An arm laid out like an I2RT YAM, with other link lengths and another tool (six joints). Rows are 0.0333 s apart.
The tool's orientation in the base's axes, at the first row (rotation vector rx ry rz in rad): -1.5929 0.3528 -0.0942
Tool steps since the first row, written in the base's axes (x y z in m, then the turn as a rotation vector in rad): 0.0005 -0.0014 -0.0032 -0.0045 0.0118 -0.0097; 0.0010 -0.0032 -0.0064 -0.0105 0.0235 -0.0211; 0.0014 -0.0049 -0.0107 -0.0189 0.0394 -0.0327; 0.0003 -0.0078 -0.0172 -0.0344 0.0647 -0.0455; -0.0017 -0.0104 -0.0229 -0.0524 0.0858 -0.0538; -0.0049 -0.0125 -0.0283 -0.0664 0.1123 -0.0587; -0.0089 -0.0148 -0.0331 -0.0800 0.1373 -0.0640; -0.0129 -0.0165 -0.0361 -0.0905 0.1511 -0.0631; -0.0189 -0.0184 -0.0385 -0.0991 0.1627 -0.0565; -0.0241 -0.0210 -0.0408 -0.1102 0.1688 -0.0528
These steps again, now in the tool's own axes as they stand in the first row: 0.0014 0.0031 -0.0010 -0.0061 0.0101 0.0107; 0.0028 0.0062 -0.0024 -0.0133 0.0222 0.0209; 0.0044 0.0104 -0.0037 -0.0239 0.0348 0.0346; 0.0052 0.0170 -0.0064 -0.0437 0.0497 0.0553; 0.0049 0.0230 -0.0091 -0.0654 0.0606 0.0711; 0.0033 0.0289 -0.0116 -0.0853 0.0674 0.0930; 0.0009 0.0343 -0.0147 -0.1044 0.0745 0.1136; -0.0020 0.0380 -0.0172 -0.1184 0.0752 0.1239; -0.0067 0.0414 -0.0206 -0.1308 0.0699 0.1322; -0.0106 0.0445 -0.0243 -0.1436 0.0680 0.1348
